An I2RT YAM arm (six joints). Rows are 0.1 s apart.
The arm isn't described. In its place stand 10 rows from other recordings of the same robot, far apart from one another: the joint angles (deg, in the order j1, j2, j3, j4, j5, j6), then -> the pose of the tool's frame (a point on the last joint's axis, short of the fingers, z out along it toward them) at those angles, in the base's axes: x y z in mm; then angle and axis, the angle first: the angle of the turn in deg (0 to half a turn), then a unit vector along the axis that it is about.
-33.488 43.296 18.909 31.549 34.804 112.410 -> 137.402 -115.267 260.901 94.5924 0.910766 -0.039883 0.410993
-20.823 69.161 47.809 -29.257 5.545 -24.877 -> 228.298 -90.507 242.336 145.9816 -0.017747 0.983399 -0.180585
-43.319 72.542 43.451 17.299 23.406 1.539 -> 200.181 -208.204 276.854 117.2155 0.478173 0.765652 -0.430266
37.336 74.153 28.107 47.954 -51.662 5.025 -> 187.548 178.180 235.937 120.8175 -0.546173 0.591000 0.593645
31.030 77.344 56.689 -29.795 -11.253 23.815 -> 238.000 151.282 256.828 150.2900 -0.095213 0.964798 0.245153
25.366 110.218 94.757 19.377 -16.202 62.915 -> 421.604 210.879 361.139 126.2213 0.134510 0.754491 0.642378
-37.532 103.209 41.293 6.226 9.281 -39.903 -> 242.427 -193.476 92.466 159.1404 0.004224 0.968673 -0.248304
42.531 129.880 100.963 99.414 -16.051 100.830 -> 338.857 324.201 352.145 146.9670 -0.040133 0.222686 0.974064
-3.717 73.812 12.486 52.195 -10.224 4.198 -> 224.188 -8.232 163.567 99.5624 -0.006980 0.995700 0.092369
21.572 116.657 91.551 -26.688 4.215 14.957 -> 422.679 164.298 213.773 142.4975 -0.044846 0.996294 0.073394
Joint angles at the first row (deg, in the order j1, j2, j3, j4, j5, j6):
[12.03, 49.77, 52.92, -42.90, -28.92, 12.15]
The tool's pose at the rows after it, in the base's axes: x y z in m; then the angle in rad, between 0 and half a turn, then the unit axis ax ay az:
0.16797, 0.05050, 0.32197, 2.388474, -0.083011, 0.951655, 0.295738
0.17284, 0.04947, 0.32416, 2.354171, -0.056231, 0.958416, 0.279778
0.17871, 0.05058, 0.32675, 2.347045, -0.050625, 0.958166, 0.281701
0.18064, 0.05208, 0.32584, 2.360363, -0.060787, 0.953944, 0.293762
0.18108, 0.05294, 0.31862, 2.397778, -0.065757, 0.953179, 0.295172
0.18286, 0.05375, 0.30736, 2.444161, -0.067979, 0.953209, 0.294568
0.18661, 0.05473, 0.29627, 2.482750, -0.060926, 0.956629, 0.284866
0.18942, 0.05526, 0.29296, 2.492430, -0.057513, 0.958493, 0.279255
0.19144, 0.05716, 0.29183, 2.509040, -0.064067, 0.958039, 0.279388
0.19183, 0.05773, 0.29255, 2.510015, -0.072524, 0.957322, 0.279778
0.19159, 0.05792, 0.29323, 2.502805, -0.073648, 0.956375, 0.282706
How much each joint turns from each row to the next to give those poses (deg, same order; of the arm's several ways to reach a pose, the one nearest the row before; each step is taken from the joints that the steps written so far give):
[-0.01, 0.39, 0.34, 0.57, 5.03, 1.36]
[-0.03, 0.50, 0.24, 1.83, 3.35, 1.94]
[-0.01, 1.31, 0.84, 1.03, 0.21, 0.68]
[0.00, 0.60, 0.03, 0.27, -1.85, -0.37]
[0.06, 0.48, -0.85, -0.77, -1.00, -0.56]
[-0.03, 0.82, -1.48, -0.39, -0.89, -0.55]
[0.17, 1.30, -1.26, 0.08, 0.72, 0.11]
[0.08, 0.80, -0.20, 0.28, 0.58, 0.07]
[0.36, 0.91, 0.39, -0.43, -0.32, -0.51]
[0.08, 0.22, 0.29, -0.25, -0.35, -0.83]
[0.03, -0.21, -0.10, 0.43, -0.19, 0.10]

